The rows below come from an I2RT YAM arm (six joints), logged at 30 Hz.
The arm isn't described. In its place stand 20 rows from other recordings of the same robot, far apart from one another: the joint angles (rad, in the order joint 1, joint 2, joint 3, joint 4, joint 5, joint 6), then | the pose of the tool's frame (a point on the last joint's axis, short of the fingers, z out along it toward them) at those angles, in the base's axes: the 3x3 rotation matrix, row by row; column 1 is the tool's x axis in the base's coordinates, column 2 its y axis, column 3 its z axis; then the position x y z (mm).
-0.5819 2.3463 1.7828 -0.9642 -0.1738 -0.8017 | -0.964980 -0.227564 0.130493; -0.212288 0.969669 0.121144; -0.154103 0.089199 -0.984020; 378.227 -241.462 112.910
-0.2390 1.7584 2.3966 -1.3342 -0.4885 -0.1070 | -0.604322 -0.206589 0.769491; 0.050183 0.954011 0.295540; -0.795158 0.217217 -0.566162; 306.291 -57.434 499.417
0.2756 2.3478 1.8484 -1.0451 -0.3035 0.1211 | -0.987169 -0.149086 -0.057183; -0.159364 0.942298 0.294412; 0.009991 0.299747 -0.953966; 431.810 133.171 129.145
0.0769 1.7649 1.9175 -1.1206 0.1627 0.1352 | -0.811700 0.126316 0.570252; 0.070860 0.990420 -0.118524; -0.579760 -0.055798 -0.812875; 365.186 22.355 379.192
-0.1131 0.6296 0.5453 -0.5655 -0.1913 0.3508 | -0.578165 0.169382 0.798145; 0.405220 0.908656 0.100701; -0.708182 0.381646 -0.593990; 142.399 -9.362 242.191
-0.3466 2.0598 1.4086 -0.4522 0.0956 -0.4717 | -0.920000 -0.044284 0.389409; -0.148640 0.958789 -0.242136; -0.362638 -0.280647 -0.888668; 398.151 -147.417 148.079
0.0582 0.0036 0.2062 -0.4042 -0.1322 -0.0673 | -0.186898 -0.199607 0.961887; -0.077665 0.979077 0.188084; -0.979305 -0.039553 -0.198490; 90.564 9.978 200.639
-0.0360 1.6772 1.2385 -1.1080 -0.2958 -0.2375 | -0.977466 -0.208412 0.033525; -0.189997 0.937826 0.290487; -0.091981 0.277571 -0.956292; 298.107 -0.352 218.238
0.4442 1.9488 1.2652 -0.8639 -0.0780 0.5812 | -0.990608 0.136160 -0.012516; 0.134734 0.987620 0.080339; 0.023300 0.077898 -0.996689; 312.882 151.980 141.181
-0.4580 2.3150 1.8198 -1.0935 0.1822 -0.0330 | -0.910558 0.402103 -0.095908; 0.412692 0.897631 -0.154735; 0.023870 -0.180475 -0.983290; 392.662 -200.758 135.081
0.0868 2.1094 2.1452 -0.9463 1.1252 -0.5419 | -0.939217 0.034547 0.341583; -0.304862 0.373649 -0.876040; -0.157897 -0.926927 -0.340405; 453.989 7.261 338.292
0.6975 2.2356 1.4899 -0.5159 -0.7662 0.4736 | -0.934587 -0.222795 -0.277324; -0.354427 0.649930 0.672289; 0.030458 0.726604 -0.686381; 316.688 297.600 104.201
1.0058 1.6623 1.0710 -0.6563 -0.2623 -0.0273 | -0.484033 -0.873334 -0.054774; -0.812780 0.425516 0.397900; -0.324192 0.237116 -0.915792; 161.069 271.322 186.867
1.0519 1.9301 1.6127 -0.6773 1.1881 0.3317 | -0.417194 0.065791 0.906433; -0.485303 0.827143 -0.283401; -0.768394 -0.558128 -0.313151; 232.932 341.276 267.978
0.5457 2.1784 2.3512 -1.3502 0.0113 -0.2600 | -0.630468 -0.700920 0.333498; -0.683566 0.704919 0.189282; -0.367761 -0.108632 -0.923554; 379.522 229.977 330.256
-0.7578 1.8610 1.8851 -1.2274 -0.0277 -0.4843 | -0.916422 0.286053 0.279899; 0.226433 0.947271 -0.226730; -0.329997 -0.144402 -0.932872; 275.527 -259.366 330.080
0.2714 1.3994 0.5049 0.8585 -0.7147 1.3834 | -0.825339 -0.121209 0.551475; 0.540597 0.112329 0.833749; -0.163005 0.986251 -0.027185; 259.581 96.451 216.482
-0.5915 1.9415 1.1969 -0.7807 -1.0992 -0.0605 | -0.841012 0.169152 0.513893; 0.531843 0.432665 0.727973; -0.099205 0.885544 -0.453839; 300.389 -163.575 147.579
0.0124 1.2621 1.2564 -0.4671 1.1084 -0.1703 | -0.582852 0.702594 0.408223; -0.082837 0.448387 -0.889993; -0.808345 -0.552550 -0.203143; 265.524 -28.571 382.695
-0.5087 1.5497 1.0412 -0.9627 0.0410 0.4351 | -0.581462 0.810826 0.066805; 0.806459 0.585267 -0.084185; -0.107359 0.004925 -0.994208; 233.826 -132.064 201.542
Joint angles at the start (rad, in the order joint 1, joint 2, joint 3, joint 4, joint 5, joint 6): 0.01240 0.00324 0.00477 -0.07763 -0.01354 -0.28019
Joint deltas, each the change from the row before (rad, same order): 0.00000 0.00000 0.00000 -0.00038 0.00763 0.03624; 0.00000 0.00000 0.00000 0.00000 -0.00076 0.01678; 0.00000 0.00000 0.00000 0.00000 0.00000 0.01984; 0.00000 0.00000 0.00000 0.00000 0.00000 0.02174; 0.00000 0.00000 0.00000 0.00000 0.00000 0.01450; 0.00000 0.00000 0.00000 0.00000 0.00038 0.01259; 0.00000 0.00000 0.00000 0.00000 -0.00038 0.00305; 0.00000 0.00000 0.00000 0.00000 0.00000 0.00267; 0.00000 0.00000 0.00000 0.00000 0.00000 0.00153; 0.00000 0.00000 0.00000 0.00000 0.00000 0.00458; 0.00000 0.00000 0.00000 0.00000 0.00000 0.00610; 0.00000 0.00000 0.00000 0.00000 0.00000 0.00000; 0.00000 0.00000 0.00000 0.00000 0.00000 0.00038; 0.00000 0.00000 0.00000 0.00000 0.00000 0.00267
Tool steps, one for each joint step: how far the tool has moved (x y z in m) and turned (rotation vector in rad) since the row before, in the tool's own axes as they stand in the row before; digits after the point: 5 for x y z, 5 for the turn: 0.00012 -0.00025 0.00000 0.00727 0.00234 0.03624; -0.00001 0.00003 0.00000 -0.00074 -0.00018 0.01678; 0.00000 0.00000 0.00000 0.00000 0.00000 0.01984; 0.00000 0.00000 0.00000 0.00000 0.00000 0.02174; 0.00000 0.00000 0.00000 0.00000 0.00000 0.01450; 0.00000 -0.00001 0.00000 0.00037 0.00006 0.01259; 0.00000 0.00001 0.00000 -0.00038 -0.00006 0.00305; 0.00000 0.00000 0.00000 0.00000 0.00000 0.00267; 0.00000 0.00000 0.00000 0.00000 0.00000 0.00153; 0.00000 0.00000 0.00000 0.00000 0.00000 0.00458; 0.00000 0.00000 0.00000 0.00000 0.00000 0.00610; 0.00000 0.00000 0.00000 0.00000 0.00000 0.00000; 0.00000 0.00000 0.00000 0.00000 0.00000 0.00038; 0.00000 0.00000 0.00000 0.00000 0.00000 0.00267
